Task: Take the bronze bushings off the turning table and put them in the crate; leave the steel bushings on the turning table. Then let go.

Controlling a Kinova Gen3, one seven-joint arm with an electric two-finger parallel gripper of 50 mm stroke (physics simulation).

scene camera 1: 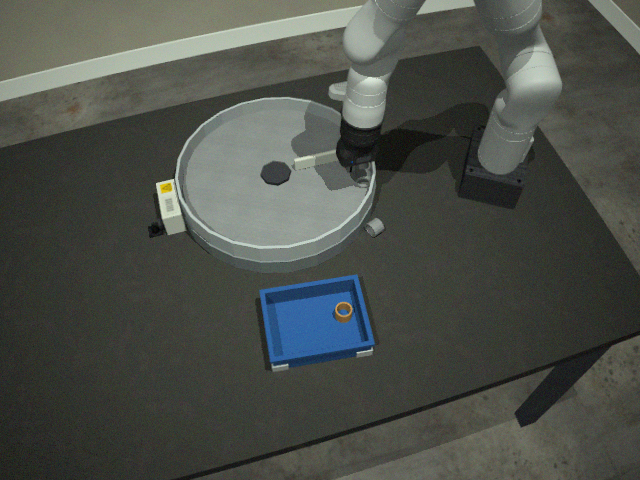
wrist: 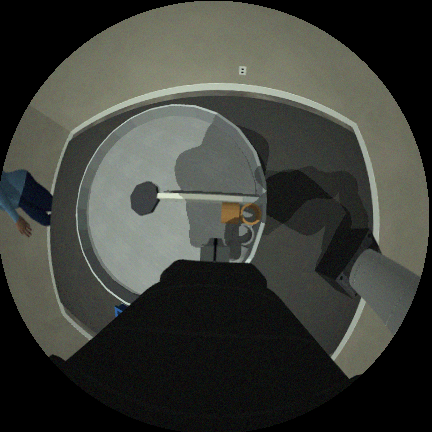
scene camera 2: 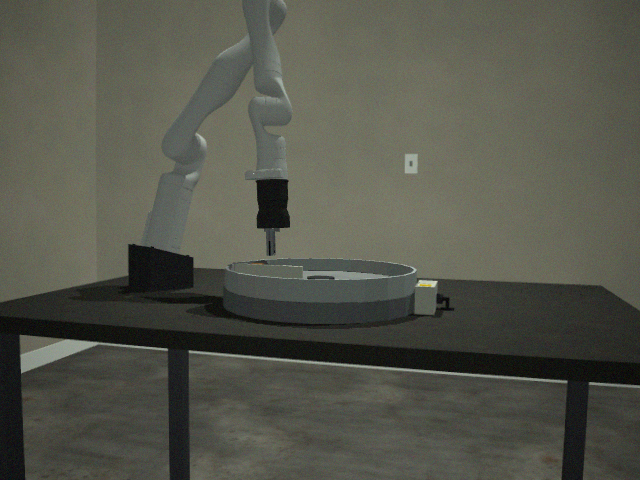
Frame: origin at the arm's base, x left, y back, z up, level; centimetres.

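Where they show: gripper, fingertip midpoint: [scene camera 1: 348, 168] [wrist: 214, 245] [scene camera 2: 271, 255]; arm's base at its link origin: [scene camera 1: 498, 155] [wrist: 362, 268] [scene camera 2: 161, 250].
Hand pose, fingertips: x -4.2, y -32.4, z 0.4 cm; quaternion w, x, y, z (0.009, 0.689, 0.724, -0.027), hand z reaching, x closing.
Observation:
Each offset is from my fingertips to the centre of the thing. "spot": to the spot under its first point.
My gripper [scene camera 1: 351, 168] [scene camera 2: 270, 253] [wrist: 214, 245] is shut and empty, above the right part of the turning table [scene camera 1: 232, 211] [scene camera 2: 320, 290] [wrist: 125, 250]. In the wrist view one bronze bushing @(dy +1.6, dx -4.8, dz -3.0 cm) [wrist: 230, 212] lies on its side beside the light bar, and another bronze bushing @(dy +4.6, dx -4.9, dz -3.3 cm) [wrist: 259, 215] stands upright near the rim. A steel bushing @(dy +3.8, dx -1.8, dz -3.3 cm) [wrist: 251, 235] is next to them; part of another steel one shows nearer the gripper, mostly hidden. A bronze bushing @(dy -8.9, dx +27.4, dz -8.1 cm) [scene camera 1: 343, 318] stands in the blue crate @(dy -14.7, dx +28.5, dz -7.4 cm) [scene camera 1: 305, 330]. Another steel bushing @(dy +2.9, dx +10.1, dz -8.3 cm) [scene camera 1: 374, 227] lies on the black table outside the rim.
The light bar @(spot: dy -7.7, dx -6.1, dz -2.8 cm) [scene camera 1: 305, 163] [scene camera 2: 284, 271] [wrist: 210, 197] reaches from near the dark hub @(dy -14.2, dx -6.3, dz -4.2 cm) [scene camera 1: 275, 173] [wrist: 145, 198] to the rim. The turning table has a raised wall. A white box @(spot: dy -37.3, dx -3.3, dz -4.1 cm) [scene camera 1: 170, 206] [scene camera 2: 425, 298] is at its side. The arm's black base [scene camera 1: 491, 186] [scene camera 2: 160, 271] stands on the table.

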